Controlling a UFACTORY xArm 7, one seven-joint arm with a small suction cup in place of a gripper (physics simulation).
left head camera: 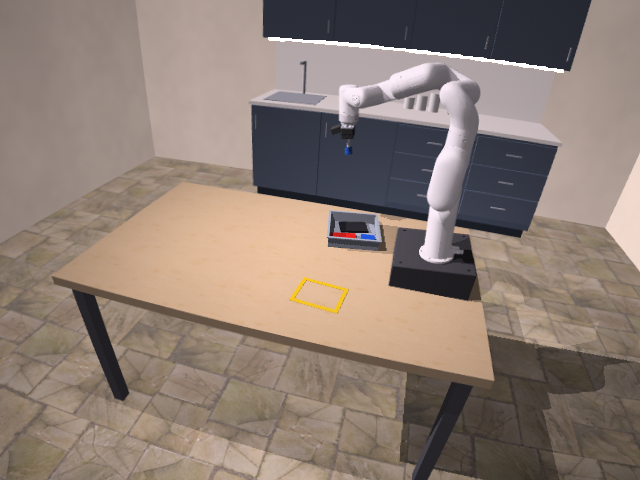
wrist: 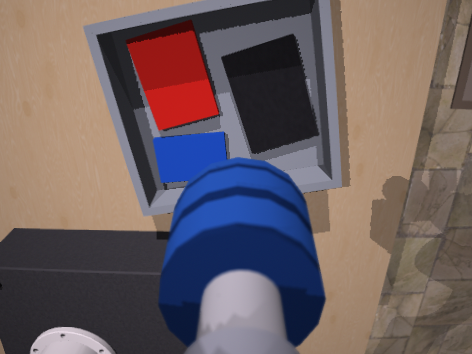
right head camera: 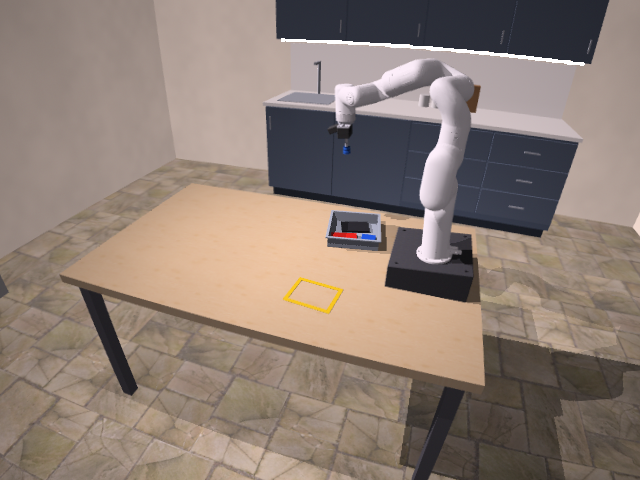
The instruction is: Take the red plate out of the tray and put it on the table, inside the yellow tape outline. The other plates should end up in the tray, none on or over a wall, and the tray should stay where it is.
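Places are measured from the arm's base along level axes (x right, y ahead, z up), in metres.
Where they show: hand, its tool point: (left head camera: 348, 153) (wrist: 241, 221) (right head camera: 346, 153); arm's base, origin of its link: (left head camera: 436, 254) (right head camera: 434, 254).
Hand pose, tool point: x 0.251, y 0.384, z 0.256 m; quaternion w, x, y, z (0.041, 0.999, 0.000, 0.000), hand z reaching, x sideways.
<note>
Things, the pixels of their centre, and the offset from my tool point. "spot": a spot on its surface instead. Level surfaces: height alone.
- red plate, middle of its body: (wrist: 174, 77) (right head camera: 343, 238) (left head camera: 343, 238) dy -0.022, dx -0.077, dz -0.351 m
- grey tray, middle of its body: (wrist: 223, 106) (right head camera: 354, 229) (left head camera: 353, 229) dy -0.056, dx -0.021, dz -0.334 m
- smaller blue plate, middle of its body: (wrist: 191, 157) (right head camera: 367, 240) (left head camera: 367, 240) dy -0.124, dx -0.067, dz -0.351 m
- larger black plate, middle of its body: (wrist: 271, 96) (right head camera: 354, 227) (left head camera: 353, 227) dy -0.051, dx +0.035, dz -0.352 m
- yellow tape outline, a spot on its surface: (left head camera: 314, 305) (right head camera: 307, 305) spot: dy +0.017, dx -0.522, dz -0.358 m
- wooden table, height of its surface: dz -0.359 m
The red plate (left head camera: 343, 235) (right head camera: 344, 235) (wrist: 175, 80) lies flat in the grey tray (left head camera: 353, 244) (right head camera: 353, 244) (wrist: 335, 110). The smaller blue plate (left head camera: 368, 237) (right head camera: 368, 237) (wrist: 192, 152) lies beside one short end of it, and the larger black plate (left head camera: 353, 226) (right head camera: 356, 226) (wrist: 272, 100) lies across a gap, both inside the tray. The yellow tape outline (left head camera: 314, 305) (right head camera: 307, 305) is on the table, nearer the head cameras, with bare table inside it. My blue suction cup (left head camera: 348, 151) (right head camera: 346, 150) (wrist: 240, 172) is high above the tray area, open and holding nothing.
The tray walls stand up around the plates. The black robot base block (left head camera: 429, 281) (right head camera: 426, 281) (wrist: 75, 250) stands close to the tray. The wooden table (left head camera: 206, 258) (right head camera: 206, 258) extends to the left, and its far edge is close behind the tray.
</note>
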